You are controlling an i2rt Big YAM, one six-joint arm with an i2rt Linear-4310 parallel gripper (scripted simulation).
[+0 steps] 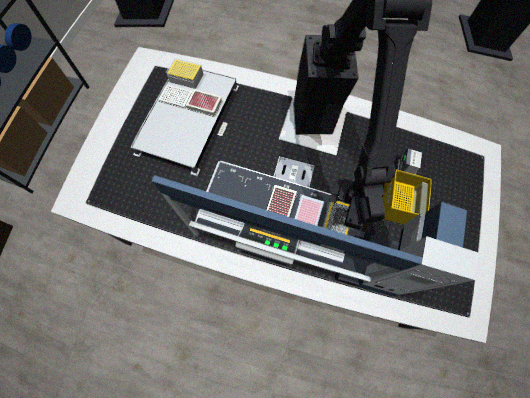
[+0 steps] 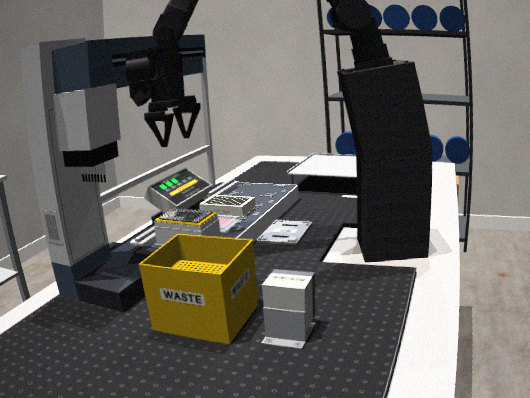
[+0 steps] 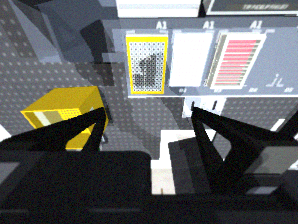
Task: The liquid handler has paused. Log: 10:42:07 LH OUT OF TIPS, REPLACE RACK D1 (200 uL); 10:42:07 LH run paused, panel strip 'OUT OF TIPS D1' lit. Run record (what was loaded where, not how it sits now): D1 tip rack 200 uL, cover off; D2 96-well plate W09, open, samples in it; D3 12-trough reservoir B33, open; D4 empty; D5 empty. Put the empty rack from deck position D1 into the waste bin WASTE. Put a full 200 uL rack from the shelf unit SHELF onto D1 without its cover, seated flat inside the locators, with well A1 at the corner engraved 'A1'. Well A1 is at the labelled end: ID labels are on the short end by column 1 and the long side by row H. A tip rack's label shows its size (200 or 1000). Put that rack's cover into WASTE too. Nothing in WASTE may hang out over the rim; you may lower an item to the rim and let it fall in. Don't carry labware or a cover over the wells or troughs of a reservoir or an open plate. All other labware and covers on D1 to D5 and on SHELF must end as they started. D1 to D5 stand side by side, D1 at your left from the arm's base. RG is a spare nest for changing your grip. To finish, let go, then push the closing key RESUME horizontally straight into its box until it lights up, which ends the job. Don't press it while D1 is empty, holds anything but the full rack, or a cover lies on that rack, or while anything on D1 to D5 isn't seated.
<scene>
A yellow waste bin shows in image 1 [392, 214], in image 2 and in image 3. The same spot on the yellow waste bin: [image 3: 85, 99] is [image 2: 180, 255].
</scene>
